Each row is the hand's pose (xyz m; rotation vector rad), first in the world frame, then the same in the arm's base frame.
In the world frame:
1: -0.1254 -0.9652 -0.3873 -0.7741 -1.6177 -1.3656
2: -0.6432 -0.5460 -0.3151 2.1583 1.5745 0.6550
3: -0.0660 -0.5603 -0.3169 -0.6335 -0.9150 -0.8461
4: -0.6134 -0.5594 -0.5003 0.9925 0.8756 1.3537
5: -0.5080 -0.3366 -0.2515 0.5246 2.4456 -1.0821
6: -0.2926 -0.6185 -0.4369 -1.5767 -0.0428 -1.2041
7: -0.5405 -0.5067 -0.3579 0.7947 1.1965 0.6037
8: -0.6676 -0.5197 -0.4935 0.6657 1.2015 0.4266
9: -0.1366 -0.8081 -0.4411 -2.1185 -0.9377 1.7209
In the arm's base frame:
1: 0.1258 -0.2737 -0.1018 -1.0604 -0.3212 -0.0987
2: 0.1886 0.0346 0.4899 -1.5099 -1.6651 1.0327
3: 0.0934 0.1391 -0.0699 -0.8639 0.5200 0.1996
4: 0.0087 -0.0191 0.4788 2.0114 2.3567 0.4756
5: 0.1805 0.2764 0.4026 0.7764 -1.8483 0.8923
6: 0.0290 0.0070 0.1482 -2.0014 0.7011 0.6416
7: 0.1216 0.0819 0.4051 1.0614 2.9270 0.0721
8: 0.0155 0.0090 0.5398 0.7547 2.9575 0.0616
9: 0.0410 -0.1412 -0.0472 0.0665 -0.6362 2.6201

